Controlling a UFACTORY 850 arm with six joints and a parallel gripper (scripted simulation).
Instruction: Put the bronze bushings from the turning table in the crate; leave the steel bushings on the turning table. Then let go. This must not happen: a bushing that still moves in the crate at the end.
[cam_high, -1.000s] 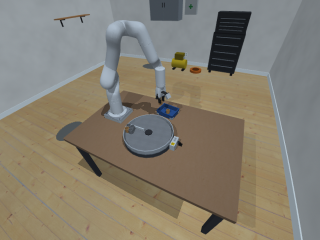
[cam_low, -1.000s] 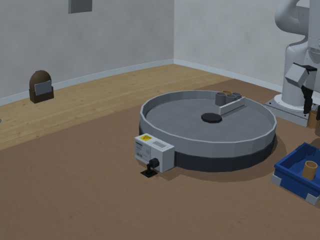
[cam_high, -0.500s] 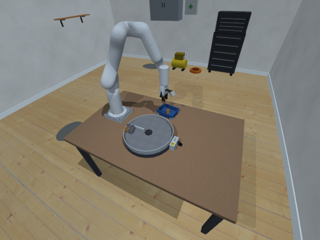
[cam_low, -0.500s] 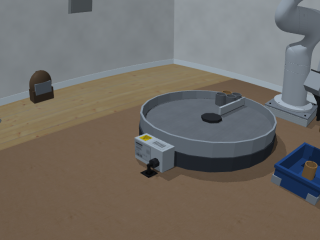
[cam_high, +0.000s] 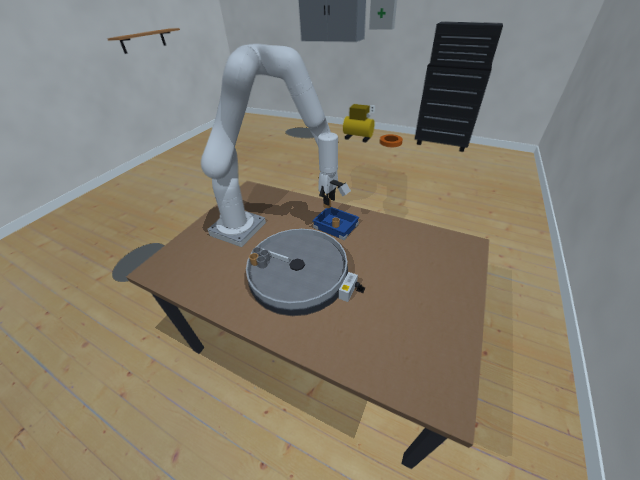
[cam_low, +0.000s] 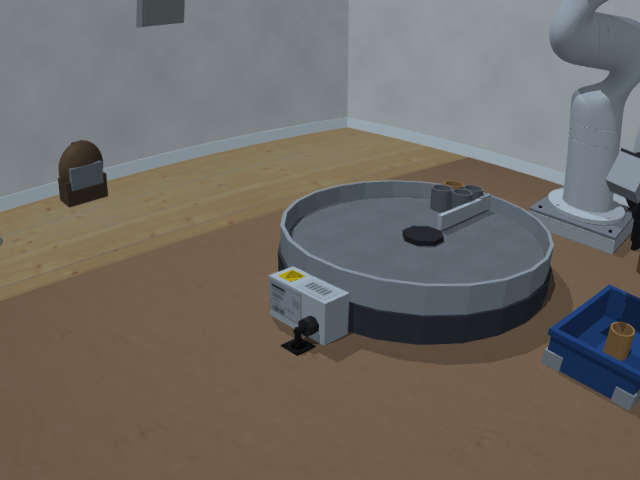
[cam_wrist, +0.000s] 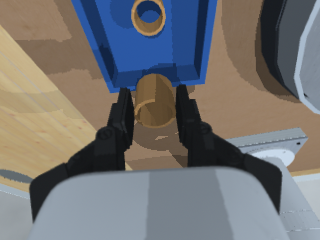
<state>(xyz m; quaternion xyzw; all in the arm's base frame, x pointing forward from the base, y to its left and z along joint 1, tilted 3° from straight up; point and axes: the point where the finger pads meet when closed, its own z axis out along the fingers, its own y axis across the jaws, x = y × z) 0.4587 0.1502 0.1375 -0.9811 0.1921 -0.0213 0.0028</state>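
The blue crate is 40 mm ahead of my hand, 10 mm to the right of it and 130 mm below it. The rest, counted from my hand: grey turning table: 50 mm behind, 370 mm to the right, 110 mm below.
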